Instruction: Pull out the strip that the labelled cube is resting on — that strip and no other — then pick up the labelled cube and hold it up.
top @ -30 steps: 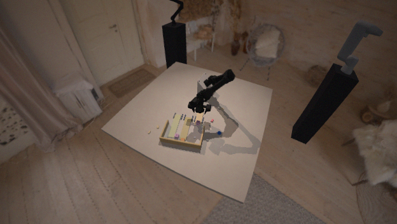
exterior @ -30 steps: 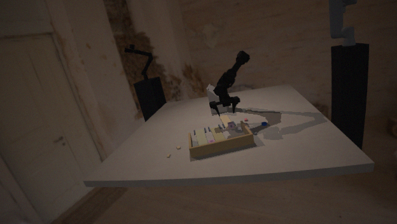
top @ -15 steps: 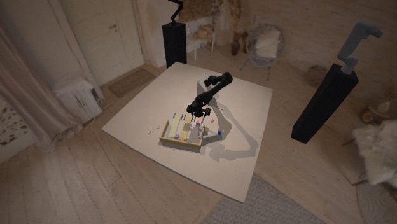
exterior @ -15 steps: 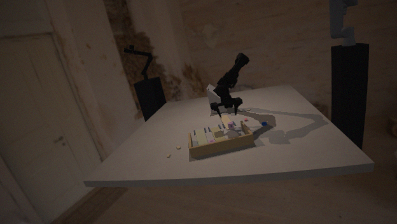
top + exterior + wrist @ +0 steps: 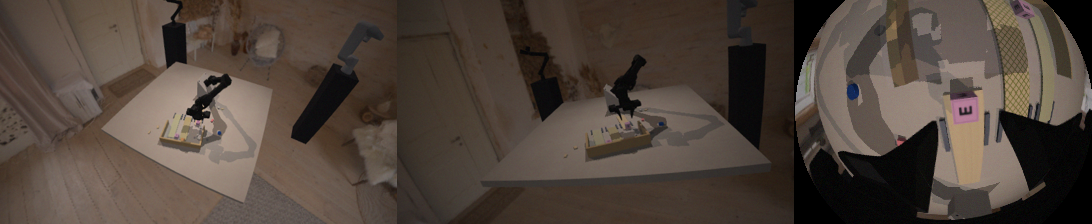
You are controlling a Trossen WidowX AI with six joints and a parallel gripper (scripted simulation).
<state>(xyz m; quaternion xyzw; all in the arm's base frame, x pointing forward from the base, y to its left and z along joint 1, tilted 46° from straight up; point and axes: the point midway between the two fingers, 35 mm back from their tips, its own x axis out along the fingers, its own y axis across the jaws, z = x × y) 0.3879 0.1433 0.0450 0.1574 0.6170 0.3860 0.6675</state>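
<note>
My gripper tip is now 10 cm past the tan strip, 4 cm to the left of it and 6 cm above it. The rest, counted from my gripper tip: grey bit: 10 cm ahead, 14 cm to the left, 6 cm below; blue piece: 1 cm behind, 20 cm to the left, 6 cm below; red piece: 10 cm behind, 9 cm to the left, 6 cm below.
</note>
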